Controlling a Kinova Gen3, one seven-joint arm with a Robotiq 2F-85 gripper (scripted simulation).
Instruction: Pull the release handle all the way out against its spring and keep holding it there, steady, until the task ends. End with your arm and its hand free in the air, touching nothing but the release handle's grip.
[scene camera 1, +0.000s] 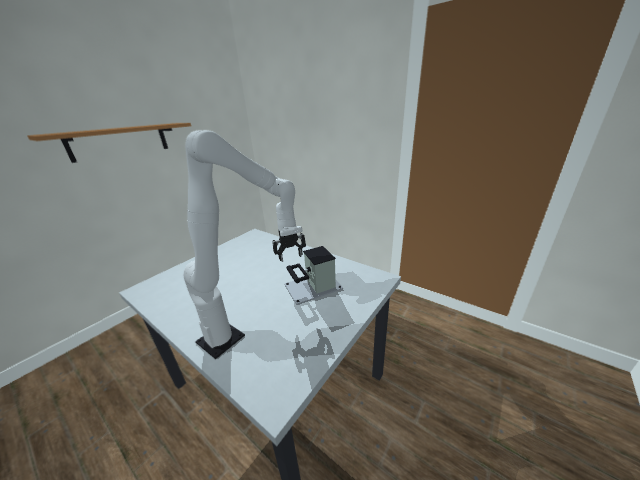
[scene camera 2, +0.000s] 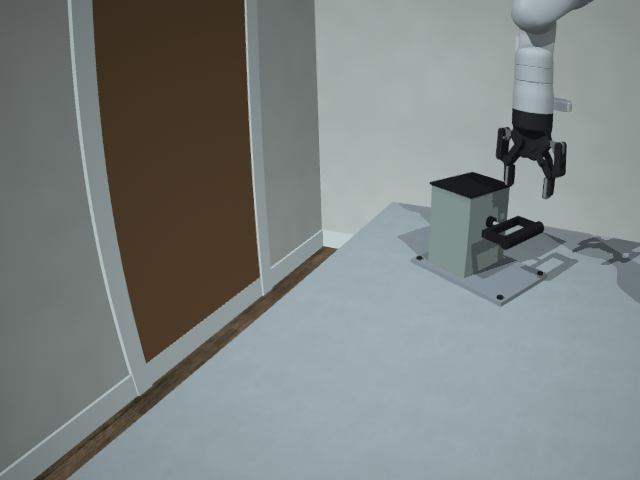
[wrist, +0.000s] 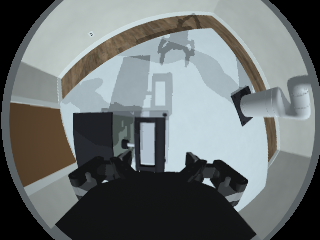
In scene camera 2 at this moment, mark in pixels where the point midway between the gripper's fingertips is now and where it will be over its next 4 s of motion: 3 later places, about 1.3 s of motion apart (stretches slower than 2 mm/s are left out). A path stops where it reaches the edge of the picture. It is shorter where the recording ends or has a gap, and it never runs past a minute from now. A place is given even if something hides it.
My gripper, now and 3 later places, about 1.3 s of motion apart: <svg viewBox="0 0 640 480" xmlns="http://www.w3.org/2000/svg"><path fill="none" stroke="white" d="M527 191L526 200L524 220L524 229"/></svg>
